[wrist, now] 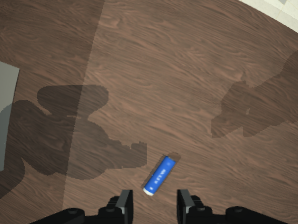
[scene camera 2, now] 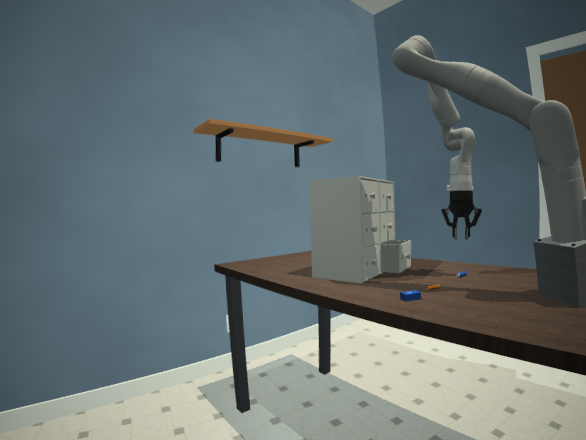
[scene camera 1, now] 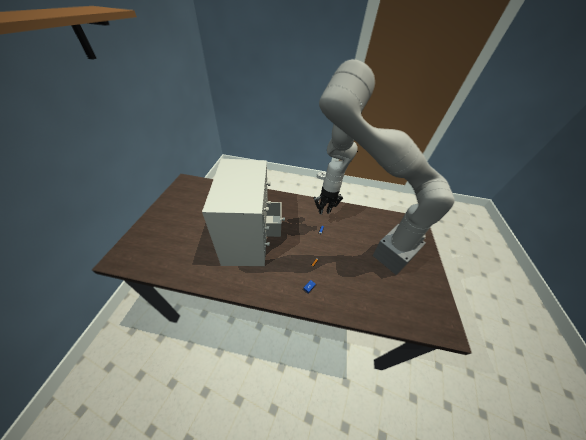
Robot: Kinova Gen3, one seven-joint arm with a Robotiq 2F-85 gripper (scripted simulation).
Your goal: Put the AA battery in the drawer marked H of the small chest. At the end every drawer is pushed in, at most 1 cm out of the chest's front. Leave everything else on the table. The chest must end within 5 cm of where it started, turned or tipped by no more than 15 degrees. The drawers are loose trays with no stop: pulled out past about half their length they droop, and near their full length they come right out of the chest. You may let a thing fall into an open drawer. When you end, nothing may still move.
Labels:
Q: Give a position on a chest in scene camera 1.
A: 233, 210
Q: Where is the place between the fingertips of my gripper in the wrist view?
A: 155, 202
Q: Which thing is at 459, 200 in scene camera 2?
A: My gripper.

